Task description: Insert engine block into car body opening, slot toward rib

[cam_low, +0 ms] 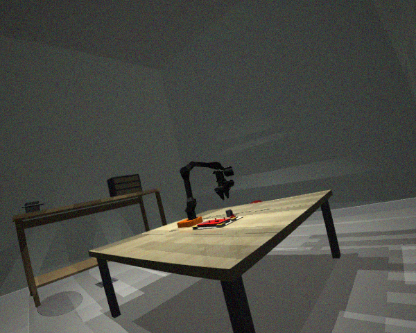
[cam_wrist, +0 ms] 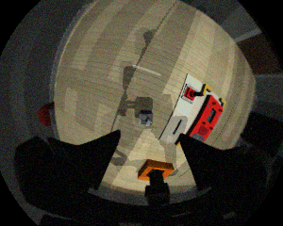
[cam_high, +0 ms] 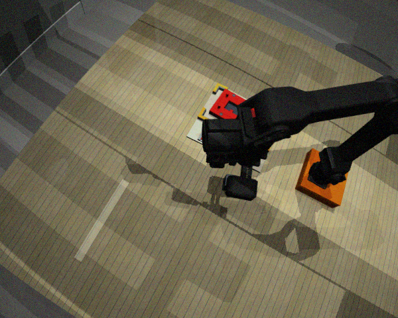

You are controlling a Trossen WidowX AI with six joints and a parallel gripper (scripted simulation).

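Right now my gripper tip is 1 cm past the grey engine block, 1 cm to the right of it and 11 cm above it. Round my gripper tip: grey plate 6 cm ahead, 20 cm to the right, 12 cm below.
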